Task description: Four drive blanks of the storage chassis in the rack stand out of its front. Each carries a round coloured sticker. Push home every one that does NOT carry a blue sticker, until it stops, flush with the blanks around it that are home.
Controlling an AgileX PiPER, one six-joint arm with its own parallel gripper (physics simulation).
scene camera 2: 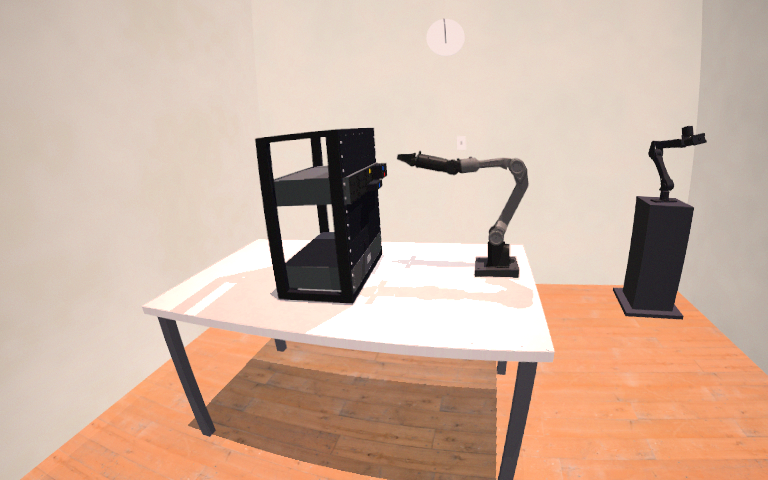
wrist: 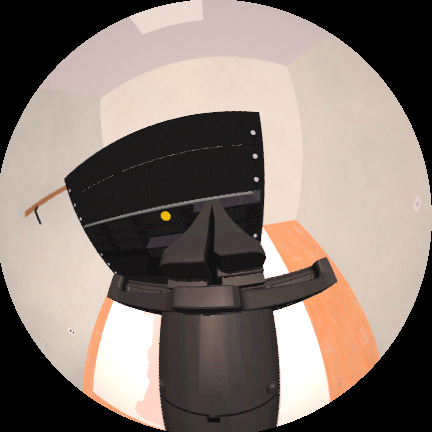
A black rack shows in scene camera 2 and in the wrist view. The same spot on the black rack: point(wrist: 130, 216) is point(scene camera 2: 364, 171).
